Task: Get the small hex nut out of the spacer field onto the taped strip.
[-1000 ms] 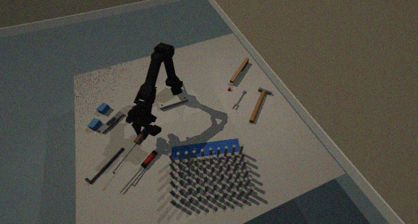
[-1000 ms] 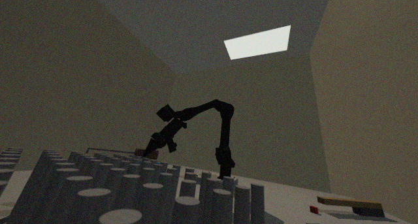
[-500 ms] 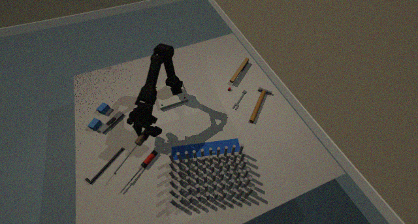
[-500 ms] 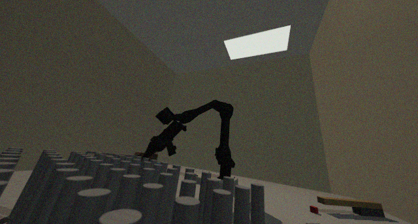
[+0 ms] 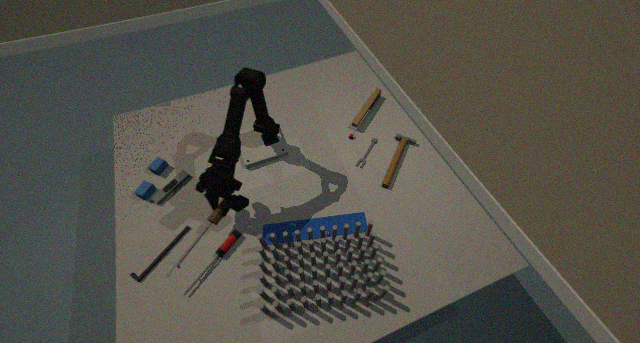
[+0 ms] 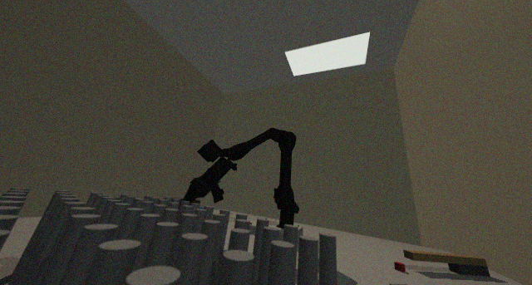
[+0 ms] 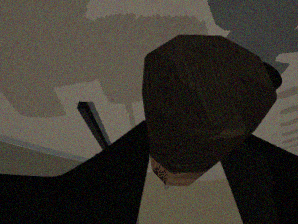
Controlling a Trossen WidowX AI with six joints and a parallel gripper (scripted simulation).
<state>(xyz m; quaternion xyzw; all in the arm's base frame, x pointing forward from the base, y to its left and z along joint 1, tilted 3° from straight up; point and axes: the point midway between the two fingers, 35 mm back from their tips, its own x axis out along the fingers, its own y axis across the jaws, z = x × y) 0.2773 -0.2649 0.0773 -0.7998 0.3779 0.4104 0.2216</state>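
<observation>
Now: the hook tool 6 cm ahead of my gripper tip and 8 cm to the right of it. The rest, counted from my gripper tip: red cube 17 cm behind, 62 cm to the left, 6 cm below; grey bar 23 cm behind, 16 cm to the right, 6 cm below; blue taped strip 16 cm ahead, 30 cm to the left, 7 cm below.
</observation>
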